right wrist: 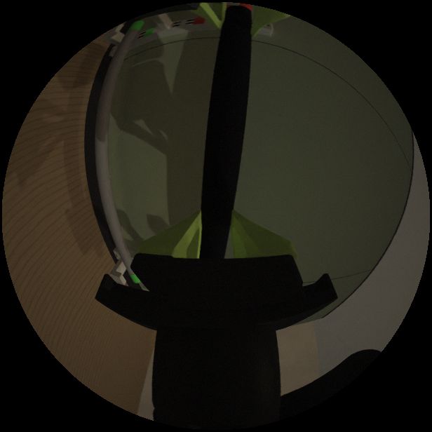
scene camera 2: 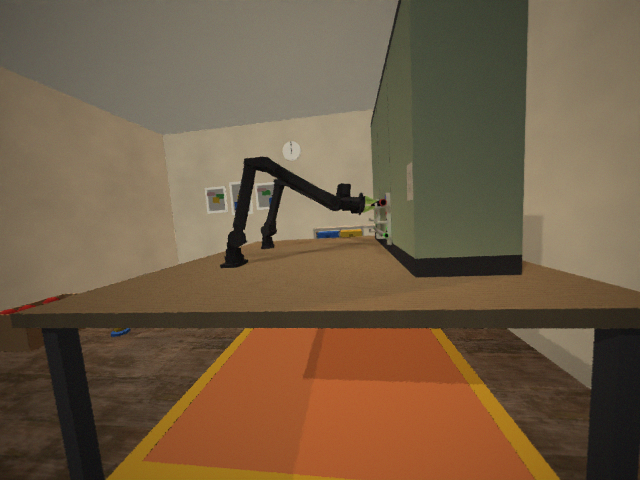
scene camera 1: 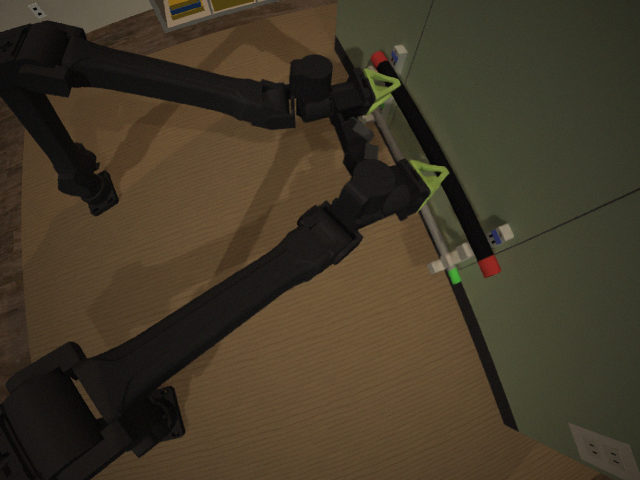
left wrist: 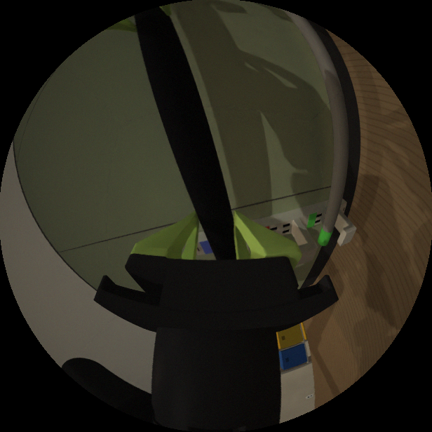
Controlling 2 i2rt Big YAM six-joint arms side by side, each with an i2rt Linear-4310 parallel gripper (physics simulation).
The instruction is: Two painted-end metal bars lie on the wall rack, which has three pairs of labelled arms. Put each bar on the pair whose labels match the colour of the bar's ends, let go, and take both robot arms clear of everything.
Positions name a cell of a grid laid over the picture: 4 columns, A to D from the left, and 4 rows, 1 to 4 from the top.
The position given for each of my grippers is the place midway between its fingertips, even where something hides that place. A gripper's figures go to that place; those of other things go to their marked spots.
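Labels:
My right gripper (right wrist: B2) is 0.13 m from the lens, and there's a grey bar (right wrist: A1) that's 0.21 m from the lens.

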